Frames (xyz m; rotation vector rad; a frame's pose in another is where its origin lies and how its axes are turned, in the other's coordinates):
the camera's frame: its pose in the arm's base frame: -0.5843 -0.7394 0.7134 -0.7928 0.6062 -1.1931
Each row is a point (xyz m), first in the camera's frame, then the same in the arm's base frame.
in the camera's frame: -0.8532 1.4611 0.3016
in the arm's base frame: 0.2528 0.3877 -0.2779
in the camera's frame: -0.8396 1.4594 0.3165
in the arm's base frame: 0.2671 0.3775 -0.2677
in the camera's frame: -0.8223 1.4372 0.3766
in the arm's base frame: 0.3056 0.3701 -0.2142
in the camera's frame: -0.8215 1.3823 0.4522
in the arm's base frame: 0.3330 0.3766 -0.1252
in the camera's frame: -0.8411 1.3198 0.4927
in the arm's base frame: 0.3234 0.3939 -0.0507
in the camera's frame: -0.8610 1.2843 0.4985
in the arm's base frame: 0.3022 0.4084 -0.0186
